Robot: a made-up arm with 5 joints. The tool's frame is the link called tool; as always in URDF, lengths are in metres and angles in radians.
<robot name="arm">
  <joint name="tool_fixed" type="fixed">
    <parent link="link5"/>
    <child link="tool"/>
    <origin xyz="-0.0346 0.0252 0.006" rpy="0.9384 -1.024 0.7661"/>
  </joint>
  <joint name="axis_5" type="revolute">
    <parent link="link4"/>
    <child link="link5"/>
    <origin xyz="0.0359 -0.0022 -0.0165" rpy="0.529 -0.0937 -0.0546"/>
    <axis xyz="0 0 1"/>
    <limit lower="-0.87" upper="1.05" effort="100" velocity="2.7"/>
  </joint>
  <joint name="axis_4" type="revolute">
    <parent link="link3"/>
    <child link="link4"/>
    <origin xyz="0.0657 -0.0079 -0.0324" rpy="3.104 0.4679 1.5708"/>
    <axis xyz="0 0 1"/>
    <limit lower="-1.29" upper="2.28" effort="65" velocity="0.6"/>
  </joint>
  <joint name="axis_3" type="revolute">
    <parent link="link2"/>
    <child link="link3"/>
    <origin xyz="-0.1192 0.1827 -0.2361" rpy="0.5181 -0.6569 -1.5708"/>
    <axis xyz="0 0 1"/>
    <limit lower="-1.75" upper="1.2" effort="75" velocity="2.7"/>
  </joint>
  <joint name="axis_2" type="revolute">
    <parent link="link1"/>
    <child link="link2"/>
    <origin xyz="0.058 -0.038 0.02" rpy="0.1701 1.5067 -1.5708"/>
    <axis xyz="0 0 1"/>
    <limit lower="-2.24" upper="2.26" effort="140" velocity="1.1"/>
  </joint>
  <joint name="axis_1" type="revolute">
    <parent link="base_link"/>
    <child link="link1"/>
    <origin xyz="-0.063 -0.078 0.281" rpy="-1.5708 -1.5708 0"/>
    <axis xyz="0 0 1"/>
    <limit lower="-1.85" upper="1.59" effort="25" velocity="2.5"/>
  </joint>
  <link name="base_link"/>
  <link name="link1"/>
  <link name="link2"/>
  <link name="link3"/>
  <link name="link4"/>
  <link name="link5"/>
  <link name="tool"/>
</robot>
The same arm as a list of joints. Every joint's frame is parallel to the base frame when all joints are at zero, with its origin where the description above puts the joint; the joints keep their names.
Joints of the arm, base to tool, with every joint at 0 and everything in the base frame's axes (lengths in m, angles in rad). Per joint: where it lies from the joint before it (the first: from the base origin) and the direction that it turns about. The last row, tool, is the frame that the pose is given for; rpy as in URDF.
axis_1: axis +y origin -0.063 -0.078 0.281
axis_2: axis -0.983541 0.063103 -0.169307 origin -0.038 0.02 0.058
axis_3: axis -0.734524 0.543418 0.406413 origin 0.209 0.106 0.22
axis_4: axis 0.859522 -0.105403 -0.500113 origin -0.003 -0.009 -0.0731
axis_5: axis +x origin -0.017 -0.034 0.011
tool: origin 0.006 0.034 -0.026 rpy 0.0325 0.3592 -0.4216
Joint limits (rad, base to tool): -1.85..1.59 -2.24..2.26 -1.75..1.2 -1.29..2.28 -0.87..1.05

